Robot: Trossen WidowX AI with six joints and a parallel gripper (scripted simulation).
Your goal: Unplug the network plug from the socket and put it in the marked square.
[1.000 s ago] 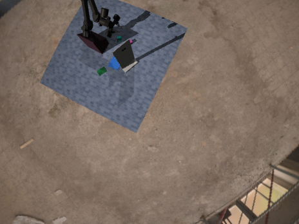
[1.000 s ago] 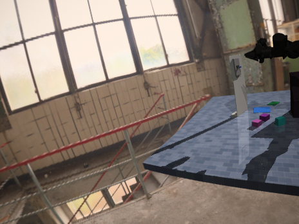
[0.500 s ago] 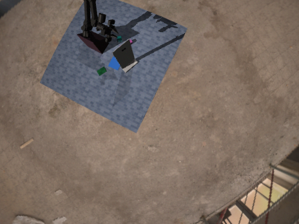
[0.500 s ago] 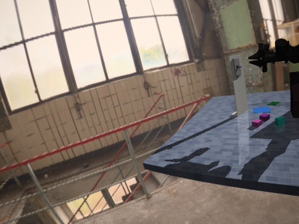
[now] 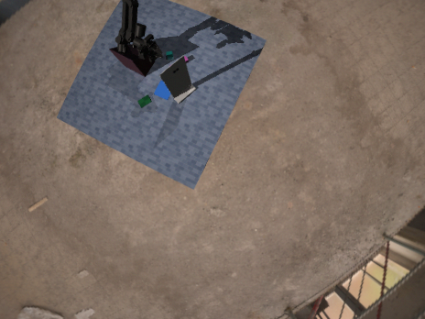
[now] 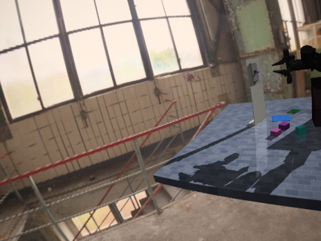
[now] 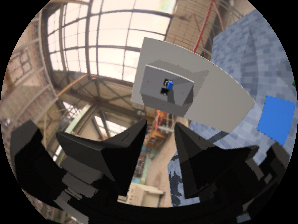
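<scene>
My gripper tip is now 11 cm short of the network plug, 5 cm to the left of it and 1 cm above it. The rest, counted from my gripper tip: upright grey panel: 13 cm ahead, 5 cm to the right, 15 cm below; purple cube: 4 cm behind, 8 cm to the left, 32 cm below; blue marked square: 1 cm behind, 11 cm to the right, 34 cm below.
</scene>
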